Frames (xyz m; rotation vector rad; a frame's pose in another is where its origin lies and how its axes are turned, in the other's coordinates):
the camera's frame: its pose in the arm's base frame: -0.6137 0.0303 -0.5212 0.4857 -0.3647 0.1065
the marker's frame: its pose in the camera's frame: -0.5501 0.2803 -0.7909 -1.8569 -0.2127 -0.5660
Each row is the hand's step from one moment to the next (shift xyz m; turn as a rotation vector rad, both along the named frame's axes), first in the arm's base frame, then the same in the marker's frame.
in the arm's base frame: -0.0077 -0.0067 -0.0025 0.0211 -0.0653 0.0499
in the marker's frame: -0.0047 -0.0044 -0.0083 0.0685 -0.0254 -0.0432
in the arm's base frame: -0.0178 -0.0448 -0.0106 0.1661 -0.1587 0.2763
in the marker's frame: -0.0044 -0.0094 -0.0483 0.3462 -0.0873 -0.0401
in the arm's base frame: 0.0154 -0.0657 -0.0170 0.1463 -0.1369 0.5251
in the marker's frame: 0.0208 0.0169 -0.0642 0.4892 -0.2721 0.0504
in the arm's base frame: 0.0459 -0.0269 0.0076 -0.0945 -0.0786 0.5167
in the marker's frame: 0.0450 0.0251 -0.0154 0.3010 -0.4331 0.0624
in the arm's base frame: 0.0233 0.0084 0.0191 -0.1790 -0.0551 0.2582
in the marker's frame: 0.0256 0.0042 0.0174 0.0661 -0.3120 -0.0058
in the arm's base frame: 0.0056 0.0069 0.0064 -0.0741 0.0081 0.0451
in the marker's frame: 0.0058 0.0002 0.0093 -0.0233 -0.0835 0.0085
